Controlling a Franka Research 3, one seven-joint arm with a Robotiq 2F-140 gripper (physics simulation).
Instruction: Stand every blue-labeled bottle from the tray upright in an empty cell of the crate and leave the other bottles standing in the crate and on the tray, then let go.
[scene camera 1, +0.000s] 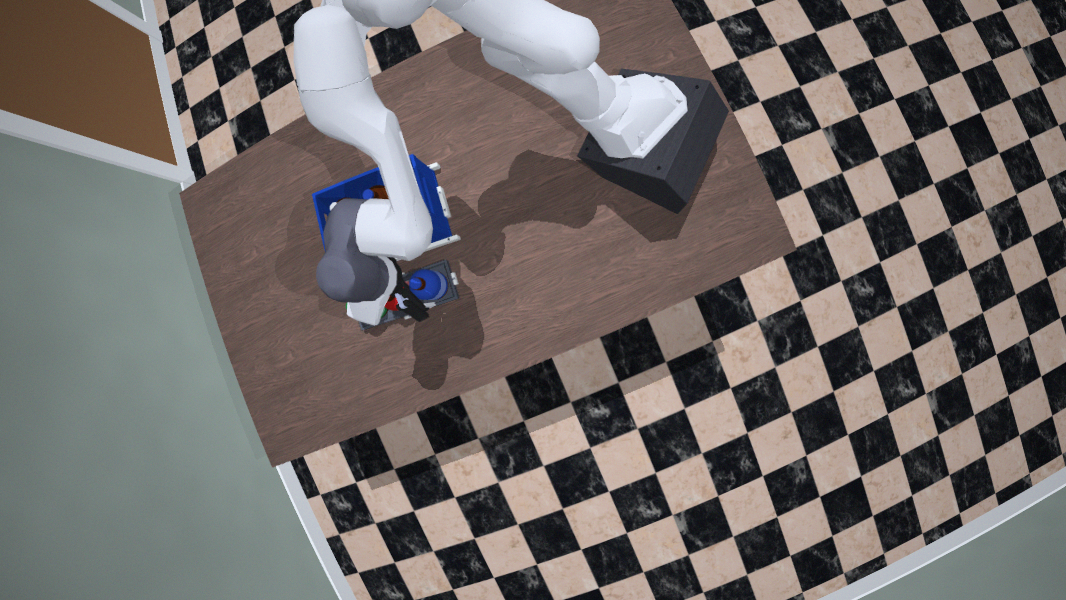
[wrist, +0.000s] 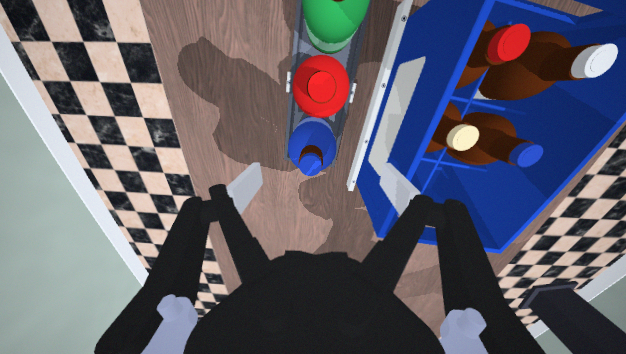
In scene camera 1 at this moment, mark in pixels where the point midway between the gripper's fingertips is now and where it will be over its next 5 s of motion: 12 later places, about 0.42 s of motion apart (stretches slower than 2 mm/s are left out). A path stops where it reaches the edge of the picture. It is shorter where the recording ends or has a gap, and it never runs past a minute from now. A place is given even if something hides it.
My gripper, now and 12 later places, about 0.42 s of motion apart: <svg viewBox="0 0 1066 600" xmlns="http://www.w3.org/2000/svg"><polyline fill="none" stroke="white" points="415,277 415,278 416,279 421,280 423,283 422,282 420,281 420,281 420,283 418,285 416,284 414,283 411,282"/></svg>
